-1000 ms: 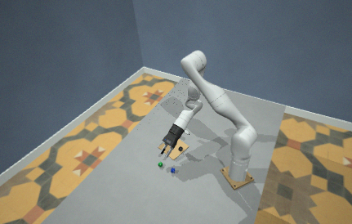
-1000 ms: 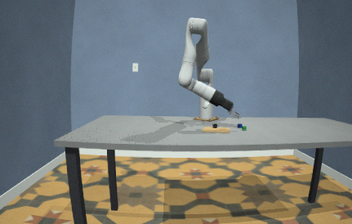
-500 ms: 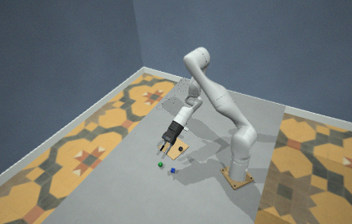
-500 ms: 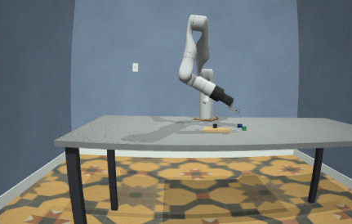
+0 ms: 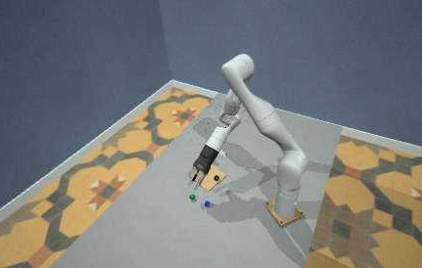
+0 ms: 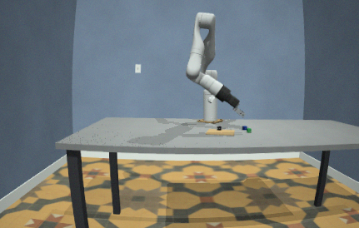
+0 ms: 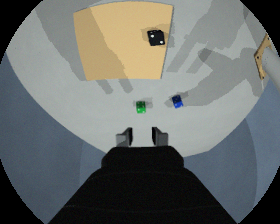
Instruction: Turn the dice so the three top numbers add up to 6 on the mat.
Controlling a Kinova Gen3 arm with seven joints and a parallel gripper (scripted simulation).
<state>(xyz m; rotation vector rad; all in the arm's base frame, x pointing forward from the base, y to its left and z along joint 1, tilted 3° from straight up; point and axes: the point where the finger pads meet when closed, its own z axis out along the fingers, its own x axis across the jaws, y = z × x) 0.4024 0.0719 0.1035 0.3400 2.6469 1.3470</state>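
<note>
My gripper is now 90 mm above the green die, 40 mm to the right of it and 10 mm short of it. Round my hand: black die 100 mm to the right, 90 mm below, 50 mm behind; blue die 90 mm below, 70 mm behind, 50 mm to the left; tan mat 110 mm to the right, 100 mm below.
</note>
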